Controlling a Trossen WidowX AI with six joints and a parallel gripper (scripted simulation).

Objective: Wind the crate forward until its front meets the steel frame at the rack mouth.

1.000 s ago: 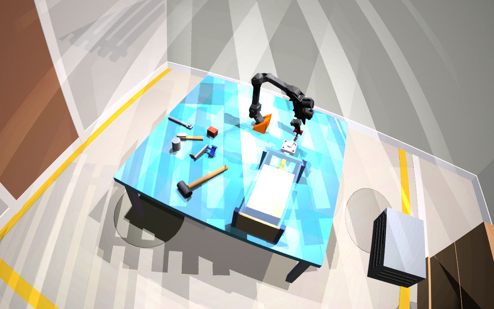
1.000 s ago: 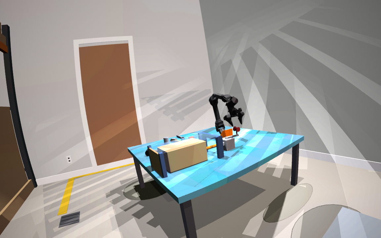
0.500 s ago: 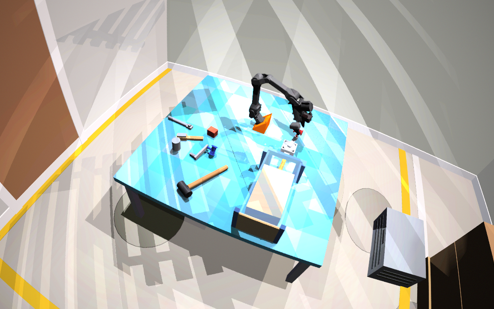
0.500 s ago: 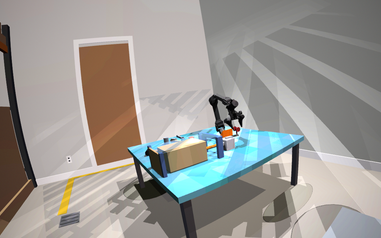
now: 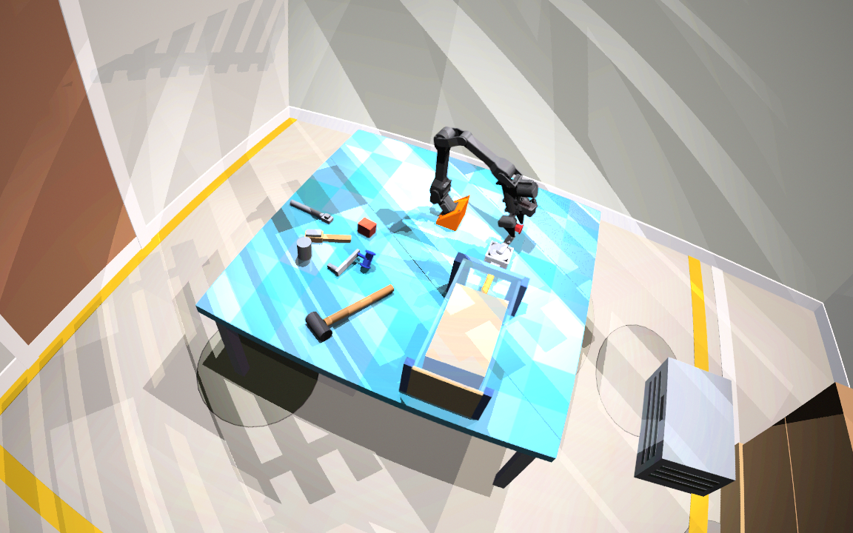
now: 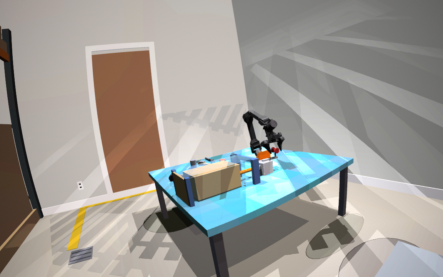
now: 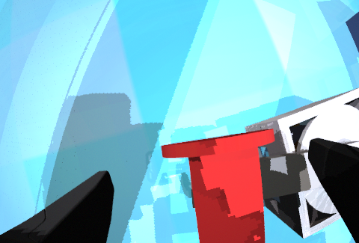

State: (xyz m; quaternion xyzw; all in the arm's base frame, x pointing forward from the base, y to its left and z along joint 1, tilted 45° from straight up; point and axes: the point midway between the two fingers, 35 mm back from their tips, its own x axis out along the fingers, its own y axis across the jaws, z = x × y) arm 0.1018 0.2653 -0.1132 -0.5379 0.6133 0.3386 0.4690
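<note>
The red knob lies 2 cm to the right of my gripper tip. Also, from my gripper tip: clear-panelled cubby: 50 cm ahead, 6 cm to the right, 2 cm below; grey winch: 8 cm ahead, 5 cm to the right, 10 cm below; winch handle: 3 cm ahead, 3 cm to the right, 3 cm below.
</note>
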